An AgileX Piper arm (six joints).
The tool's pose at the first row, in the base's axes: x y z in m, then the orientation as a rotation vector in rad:
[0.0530 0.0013 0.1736 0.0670 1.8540 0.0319]
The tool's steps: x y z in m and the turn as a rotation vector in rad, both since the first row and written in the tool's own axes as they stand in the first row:
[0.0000 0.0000 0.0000 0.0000 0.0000 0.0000]
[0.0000 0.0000 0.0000 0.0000 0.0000 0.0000]
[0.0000 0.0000 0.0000 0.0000 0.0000 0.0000]
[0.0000 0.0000 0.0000 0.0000 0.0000 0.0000]
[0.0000 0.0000 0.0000 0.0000 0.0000 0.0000]
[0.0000 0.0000 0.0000 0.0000 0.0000 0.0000]
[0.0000 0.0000 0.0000 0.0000 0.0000 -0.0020]
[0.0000 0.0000 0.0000 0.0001 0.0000 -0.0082]
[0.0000 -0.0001 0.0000 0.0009 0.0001 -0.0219]
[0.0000 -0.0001 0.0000 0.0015 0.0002 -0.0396]
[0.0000 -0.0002 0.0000 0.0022 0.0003 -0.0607]
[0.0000 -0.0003 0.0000 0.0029 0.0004 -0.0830]
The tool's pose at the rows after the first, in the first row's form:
[0.0530 0.0013 0.1736 0.0670 1.8540 0.0319]
[0.0530 0.0013 0.1736 0.0670 1.8540 0.0319]
[0.0530 0.0013 0.1736 0.0670 1.8540 0.0319]
[0.0530 0.0013 0.1736 0.0670 1.8540 0.0319]
[0.0530 0.0013 0.1736 0.0670 1.8540 0.0319]
[0.0530 0.0013 0.1736 0.0670 1.8540 0.0319]
[0.0530 0.0013 0.1736 0.0651 1.8541 0.0305]
[0.0530 0.0013 0.1736 0.0595 1.8542 0.0261]
[0.0530 0.0012 0.1736 0.0473 1.8547 0.0158]
[0.0530 0.0012 0.1736 0.0313 1.8551 0.0030]
[0.0530 0.0011 0.1736 0.0122 1.8554 -0.0123]
[0.0530 0.0010 0.1736 -0.0080 1.8556 -0.0285]

